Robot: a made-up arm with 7 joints.
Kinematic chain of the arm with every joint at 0, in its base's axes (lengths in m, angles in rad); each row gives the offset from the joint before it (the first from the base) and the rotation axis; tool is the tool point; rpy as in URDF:
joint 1: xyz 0 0 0.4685 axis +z
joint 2: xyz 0 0 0 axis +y
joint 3: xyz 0 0 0.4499 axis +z
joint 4: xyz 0.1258 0 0 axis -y
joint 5: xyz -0.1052 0 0.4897 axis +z
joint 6: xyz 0 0 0 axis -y
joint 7: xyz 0.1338 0 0 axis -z
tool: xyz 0 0 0 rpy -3.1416 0 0
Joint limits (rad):
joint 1: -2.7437..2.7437
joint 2: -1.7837..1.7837
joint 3: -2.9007..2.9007
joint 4: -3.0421..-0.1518
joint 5: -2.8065..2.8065
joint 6: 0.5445..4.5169
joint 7: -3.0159..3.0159
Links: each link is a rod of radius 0.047 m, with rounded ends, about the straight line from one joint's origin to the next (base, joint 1, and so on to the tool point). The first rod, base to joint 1, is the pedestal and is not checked.
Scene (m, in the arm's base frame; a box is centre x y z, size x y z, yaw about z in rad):
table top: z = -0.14
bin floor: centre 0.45 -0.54 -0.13 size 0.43 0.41 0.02 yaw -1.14
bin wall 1: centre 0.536 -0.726 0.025 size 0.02 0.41 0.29 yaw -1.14
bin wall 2: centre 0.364 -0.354 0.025 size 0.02 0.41 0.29 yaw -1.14
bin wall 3: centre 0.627 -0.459 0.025 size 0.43 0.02 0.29 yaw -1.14
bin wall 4: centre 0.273 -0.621 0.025 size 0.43 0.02 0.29 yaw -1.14
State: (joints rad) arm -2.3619 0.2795 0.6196 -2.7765 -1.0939 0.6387 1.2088
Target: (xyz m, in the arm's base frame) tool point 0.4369 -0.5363 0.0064
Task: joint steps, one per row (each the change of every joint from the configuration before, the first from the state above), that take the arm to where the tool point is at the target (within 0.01 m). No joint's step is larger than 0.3 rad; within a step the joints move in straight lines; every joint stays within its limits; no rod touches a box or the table.
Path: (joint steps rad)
1: 0.2121 0.1414 0.1232 0.2201 -0.0239 0.0746 0.0000
2: 0.2122 0.1413 0.1233 0.2200 -0.0238 0.0746 0.0000
3: 0.2121 0.1414 0.1232 0.2201 -0.0239 0.0746 0.0000
4: 0.0806 0.2922 -0.1346 0.1539 -0.0431 0.0811 0.0000
5: 0.0806 0.2922 -0.1346 0.1540 -0.0432 0.0810 0.0000

